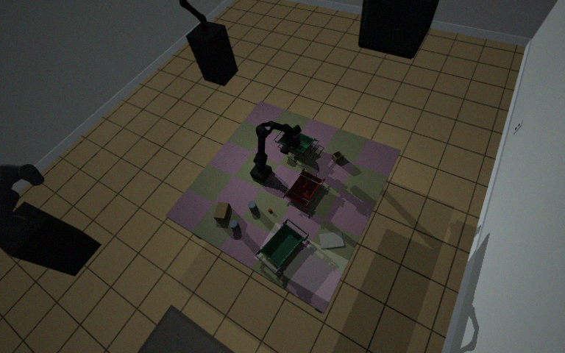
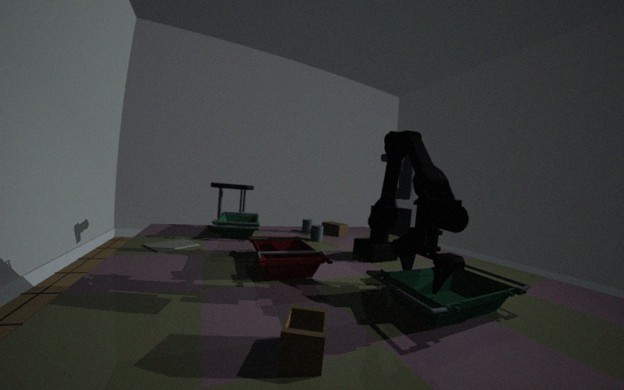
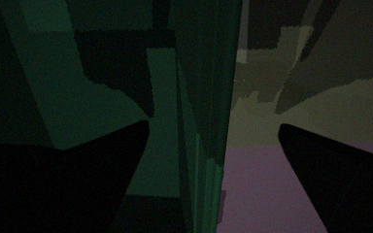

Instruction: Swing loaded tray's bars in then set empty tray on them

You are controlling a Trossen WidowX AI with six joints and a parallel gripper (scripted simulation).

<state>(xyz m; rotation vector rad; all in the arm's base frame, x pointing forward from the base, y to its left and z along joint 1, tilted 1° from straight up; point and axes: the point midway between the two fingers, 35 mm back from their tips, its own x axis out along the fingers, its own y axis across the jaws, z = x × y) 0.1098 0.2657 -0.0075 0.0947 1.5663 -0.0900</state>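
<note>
The green tray lies 8 cm to the left of my gripper tip, 3 cm above it and 1 cm ahead of it. The rest, counted from my gripper tip: tan open box: 36 cm ahead, 8 cm to the left.
</note>
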